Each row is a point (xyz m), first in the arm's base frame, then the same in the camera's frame.
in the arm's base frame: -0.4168 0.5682 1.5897
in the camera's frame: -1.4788 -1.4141 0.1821
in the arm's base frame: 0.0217 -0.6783 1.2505
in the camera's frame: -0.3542 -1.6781 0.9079
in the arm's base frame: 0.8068 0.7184 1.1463
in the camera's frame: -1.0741 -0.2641 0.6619
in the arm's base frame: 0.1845 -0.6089 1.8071
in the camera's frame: -0.7925 -1.7164 1.2920
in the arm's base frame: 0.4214 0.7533 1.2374
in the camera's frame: -1.2187 -0.5622 0.4422
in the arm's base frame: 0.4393 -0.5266 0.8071
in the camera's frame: -0.0631 -1.1243 0.8572
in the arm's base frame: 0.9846 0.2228 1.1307
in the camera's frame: -0.7156 -0.4090 1.0196
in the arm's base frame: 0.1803 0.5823 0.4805
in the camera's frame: -0.5757 -0.5682 -0.0546
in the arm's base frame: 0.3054 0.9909 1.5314
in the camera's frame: -1.6090 -0.6177 0.4111
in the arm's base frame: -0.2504 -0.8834 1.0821
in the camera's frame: -0.1331 -1.9363 0.7379
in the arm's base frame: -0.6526 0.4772 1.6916
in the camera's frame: -1.5288 -1.6769 0.1301
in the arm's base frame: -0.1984 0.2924 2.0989
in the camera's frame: -1.6496 -1.5909 0.7501
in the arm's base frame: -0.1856 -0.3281 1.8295
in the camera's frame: -1.0434 -1.8387 0.9200
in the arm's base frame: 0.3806 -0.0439 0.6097
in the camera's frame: -0.2374 -0.8225 0.4649
